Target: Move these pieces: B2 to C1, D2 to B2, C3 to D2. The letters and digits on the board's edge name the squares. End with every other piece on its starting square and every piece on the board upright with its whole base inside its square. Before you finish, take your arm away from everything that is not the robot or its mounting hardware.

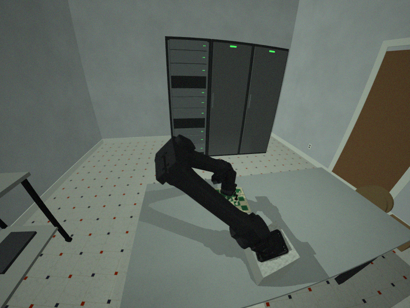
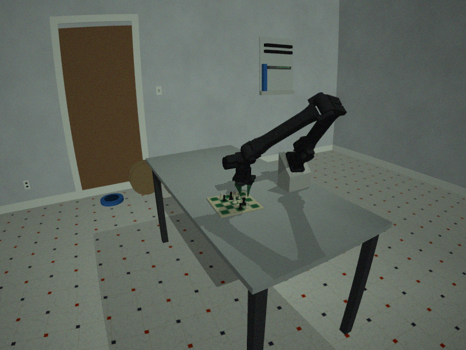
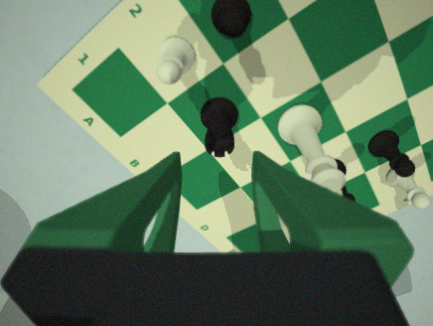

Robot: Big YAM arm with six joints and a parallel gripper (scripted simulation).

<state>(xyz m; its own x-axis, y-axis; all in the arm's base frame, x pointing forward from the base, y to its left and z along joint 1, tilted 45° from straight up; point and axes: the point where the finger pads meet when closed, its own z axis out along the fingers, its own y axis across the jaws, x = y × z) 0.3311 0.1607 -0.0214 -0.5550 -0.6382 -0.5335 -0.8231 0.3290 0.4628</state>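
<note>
My gripper is now 40 mm short of the tall white piece, 30 mm to the left of it and 20 mm above it. From my hand the other things lie so: chessboard: 50 mm below, 40 mm ahead, 30 mm to the right.
</note>
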